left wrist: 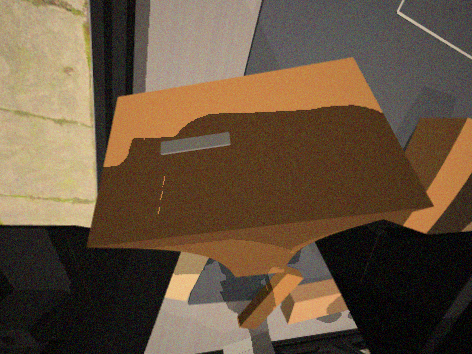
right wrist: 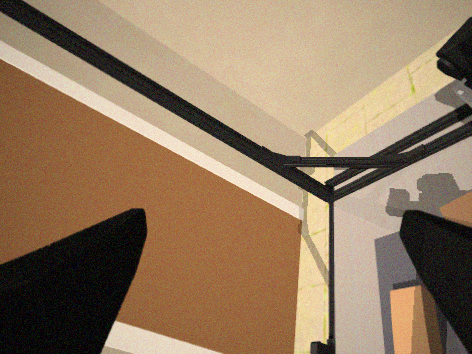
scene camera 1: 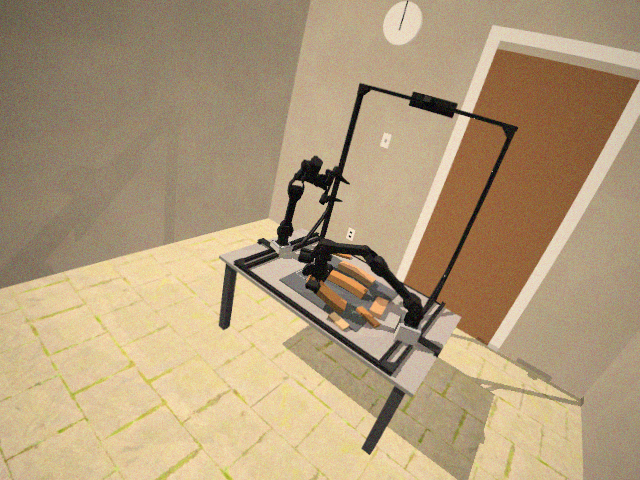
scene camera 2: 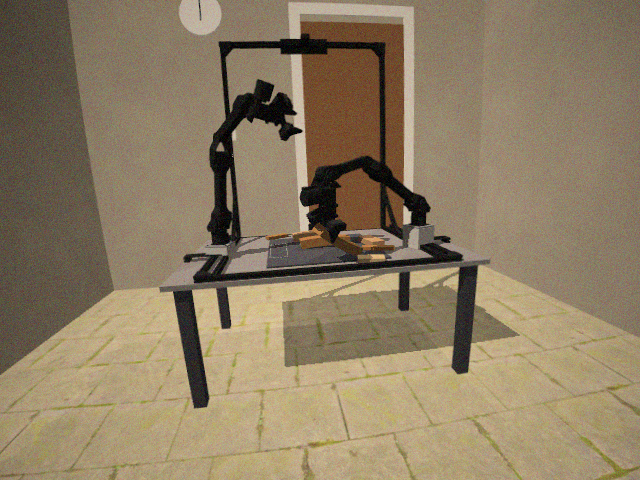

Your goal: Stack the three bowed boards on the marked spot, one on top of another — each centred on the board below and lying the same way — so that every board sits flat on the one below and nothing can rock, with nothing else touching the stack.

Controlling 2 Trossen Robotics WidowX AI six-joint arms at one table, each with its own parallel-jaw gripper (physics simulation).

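Places are measured from the left arm's base along level axes (x ahead, y left, z up), in metres.
Pixels of known places: left gripper, fingertip midpoint: (scene camera 1: 318,289) (scene camera 2: 329,239); right gripper, fingertip midpoint: (right wrist: 272,221) (scene camera 1: 345,192) (scene camera 2: 299,122); left arm's base, link origin: (scene camera 1: 411,323) (scene camera 2: 418,224); right arm's base, link origin: (scene camera 1: 282,243) (scene camera 2: 220,243).
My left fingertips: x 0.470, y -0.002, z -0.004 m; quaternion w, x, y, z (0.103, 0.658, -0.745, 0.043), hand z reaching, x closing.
Note:
Ahead of a thing's pixels: the offset from my left fingertips to its top centre. "spot": to the spot under its first point. Level surfaces: height alone.
My left gripper (scene camera 1: 312,280) (scene camera 2: 332,229) is shut on one end of a bowed orange board (scene camera 1: 332,297) (scene camera 2: 349,245) (left wrist: 256,158). It holds that end tilted up a little above the dark mat {0.090 m down} (scene camera 1: 294,281) (scene camera 2: 294,259) (left wrist: 322,31). The board fills most of the left wrist view. Two more bowed boards {0.115 m back, 0.245 m right, 0.041 m down} (scene camera 1: 348,283) {0.141 m back, 0.395 m right, 0.044 m down} (scene camera 1: 357,271) lie side by side on the mat just behind it. A corner of the white outline of the marked spot {spot: 0.104 m ahead, 0.184 m right, 0.090 m down} (left wrist: 404,14) shows past the held board. My right gripper (scene camera 1: 334,190) (scene camera 2: 290,126) is open and empty, raised high above the table's far corner.
Several small wooden blocks {0.146 m back, 0.071 m left, 0.072 m down} (scene camera 1: 339,321) {0.274 m back, 0.045 m right, 0.074 m down} (scene camera 1: 368,316) {0.315 m back, 0.153 m right, 0.063 m down} (scene camera 1: 380,305) (left wrist: 270,298) (left wrist: 312,302) lie near the left arm's base. A thin wooden strip {0.003 m back, 0.600 m right, 0.080 m down} (scene camera 1: 344,256) lies behind the boards. A black frame (scene camera 1: 347,143) stands over the table, with black rails (scene camera 2: 318,269) along its edges.

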